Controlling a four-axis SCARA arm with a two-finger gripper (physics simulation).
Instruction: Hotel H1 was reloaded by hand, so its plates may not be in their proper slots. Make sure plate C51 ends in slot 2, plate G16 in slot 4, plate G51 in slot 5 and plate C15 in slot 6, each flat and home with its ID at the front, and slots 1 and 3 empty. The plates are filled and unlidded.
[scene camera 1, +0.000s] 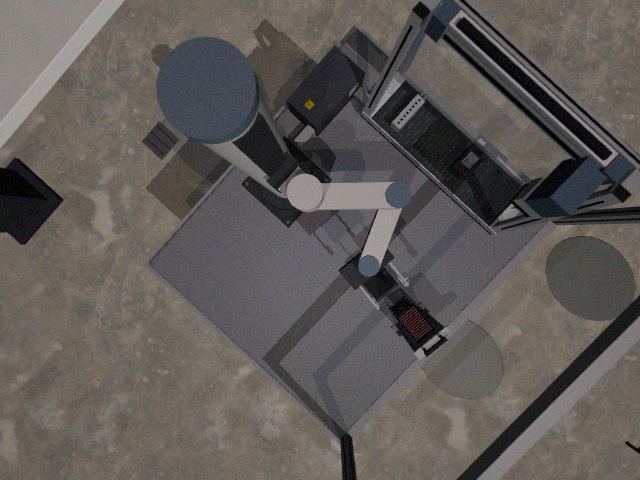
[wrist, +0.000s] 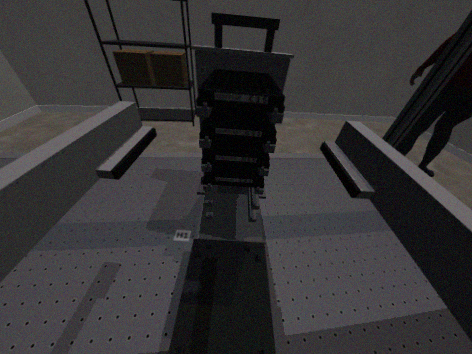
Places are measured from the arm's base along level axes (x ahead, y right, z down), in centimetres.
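Where they show: gripper, fingertip midpoint: (scene camera 1: 393, 296) (wrist: 240, 126).
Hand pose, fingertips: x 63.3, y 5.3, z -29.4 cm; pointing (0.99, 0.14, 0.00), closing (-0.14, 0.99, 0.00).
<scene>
Things, the pixels of their top centre, and the offset from my fingertips. "spot": a spot on its surface instead. Level surfaces: height alone.
- Hotel H1, surface spot: (wrist: 200, 65) spot: dz -0.5, dx +19.9, dy -3.8 cm
- top plate, top centre: (wrist: 241, 79) (scene camera 1: 415, 323) dz -0.3, dx +12.7, dy +1.7 cm
- second plate, top centre: (wrist: 239, 108) dz +3.2, dx +12.7, dy +1.7 cm
- third plate, top centre: (wrist: 237, 132) dz +6.8, dx +12.7, dy +1.7 cm
- fourth plate, top centre: (wrist: 235, 152) dz +10.3, dx +12.7, dy +1.6 cm
- H1 tag, top centre: (wrist: 182, 235) dz +28.1, dx +8.3, dy -8.8 cm
- perforated table, surface height: dz +28.1 cm
- black box, surface spot: (scene camera 1: 325, 87) spot: dz +16.7, dx -75.0, dy -45.0 cm
Hotel H1 (scene camera 1: 432, 342) (wrist: 200, 65) stands near the table edge, with its back panel and top handle in the wrist view. Four dark plates are stacked in its upper four slots, apparently 3 to 6. The top plate (scene camera 1: 415, 322) (wrist: 242, 86) shows red wells from above; its front label seems to read C15. The front labels of the second plate (wrist: 238, 132), third plate (wrist: 236, 159) and fourth plate (wrist: 233, 180) are too small to read. The two lowest slots show bare brackets. My gripper (scene camera 1: 392, 295) (wrist: 240, 126) is open and empty, in front of the hotel and apart from it.
An H1 tag (wrist: 182, 235) lies on the perforated table (scene camera 1: 248, 279) (wrist: 320, 280). A framed enclosure with a dark deck (scene camera 1: 439, 139) stands at the upper right, beside a black box (scene camera 1: 325, 87). A shelf unit (wrist: 145, 44) and part of a person (wrist: 440, 120) are beyond the table.
</scene>
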